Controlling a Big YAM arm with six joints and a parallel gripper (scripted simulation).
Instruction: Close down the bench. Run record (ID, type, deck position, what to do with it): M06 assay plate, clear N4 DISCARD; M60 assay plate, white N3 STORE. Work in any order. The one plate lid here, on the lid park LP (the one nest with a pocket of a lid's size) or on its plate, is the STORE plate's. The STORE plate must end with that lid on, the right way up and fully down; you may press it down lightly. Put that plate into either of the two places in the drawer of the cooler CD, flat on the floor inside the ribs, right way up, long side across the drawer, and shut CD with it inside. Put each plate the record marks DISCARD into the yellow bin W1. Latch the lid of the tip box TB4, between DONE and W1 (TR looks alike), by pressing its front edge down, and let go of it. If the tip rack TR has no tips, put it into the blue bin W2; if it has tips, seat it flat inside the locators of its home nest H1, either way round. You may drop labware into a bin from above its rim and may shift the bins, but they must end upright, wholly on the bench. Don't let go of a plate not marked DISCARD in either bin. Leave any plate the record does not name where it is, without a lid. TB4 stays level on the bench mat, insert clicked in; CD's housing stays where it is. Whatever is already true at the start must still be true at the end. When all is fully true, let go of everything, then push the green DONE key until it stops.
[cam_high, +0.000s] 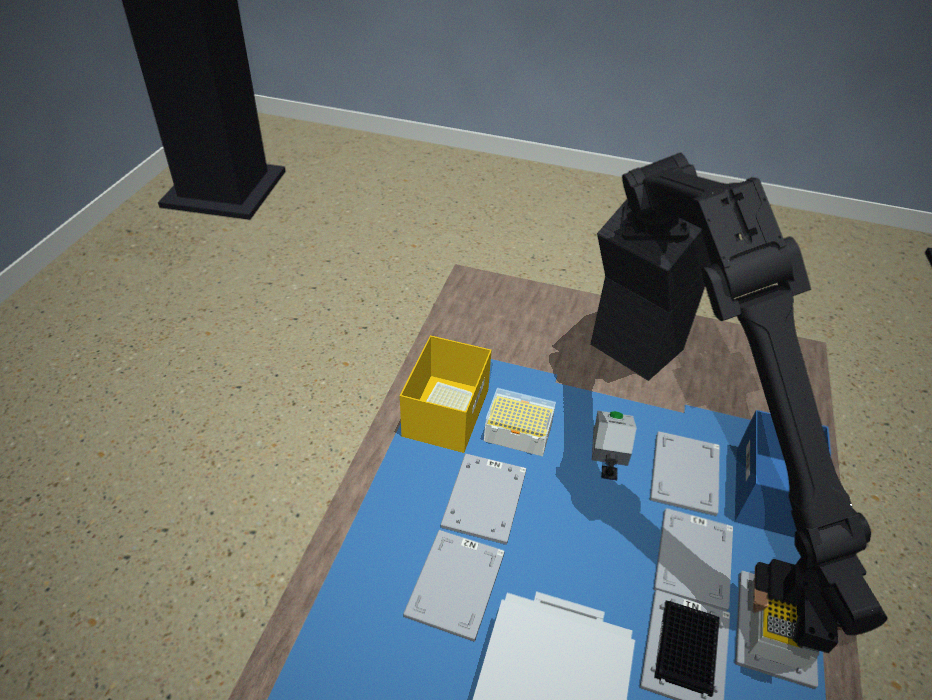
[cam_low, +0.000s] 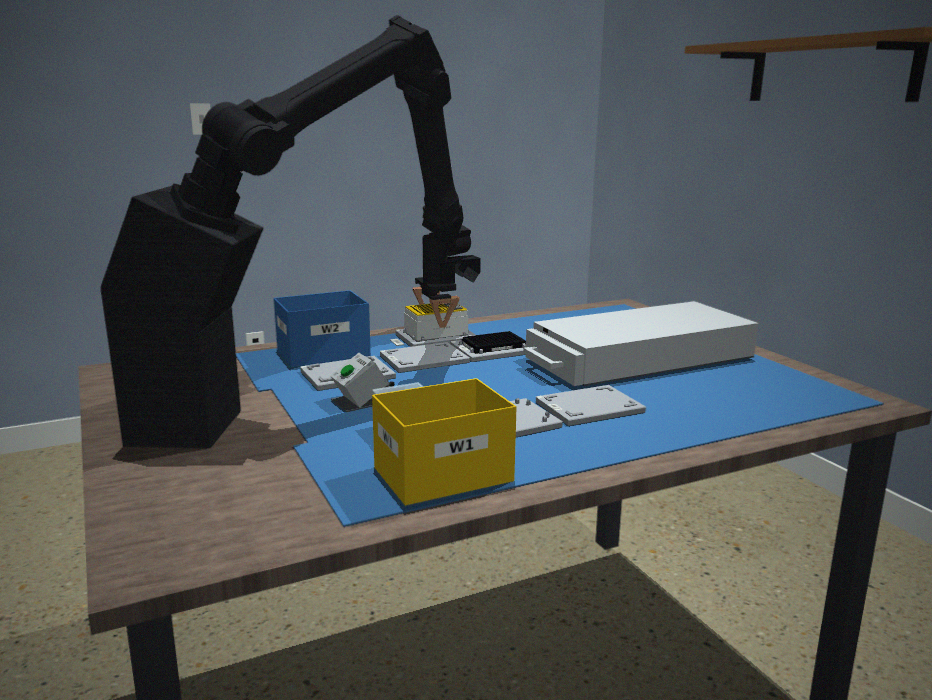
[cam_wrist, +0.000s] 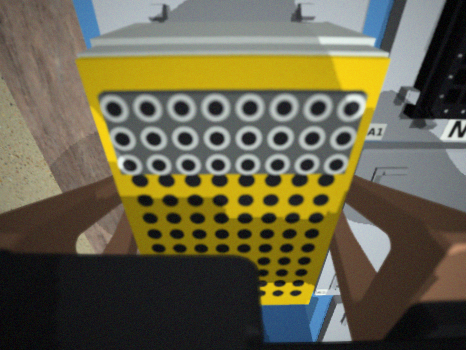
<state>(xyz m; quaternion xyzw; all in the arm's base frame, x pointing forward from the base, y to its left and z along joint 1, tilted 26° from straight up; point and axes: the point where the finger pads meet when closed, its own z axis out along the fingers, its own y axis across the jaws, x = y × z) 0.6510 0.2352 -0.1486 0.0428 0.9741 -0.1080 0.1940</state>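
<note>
Now: hand 10 mm below the tip rack TR and 10 mm past it. The rest, counted from my hand: nest N3: 130 mm to the right, 100 mm behind, 40 mm below; then black plate: 150 mm to the right, 70 mm ahead, 30 mm below; then home nest H1: 40 mm below.
</note>
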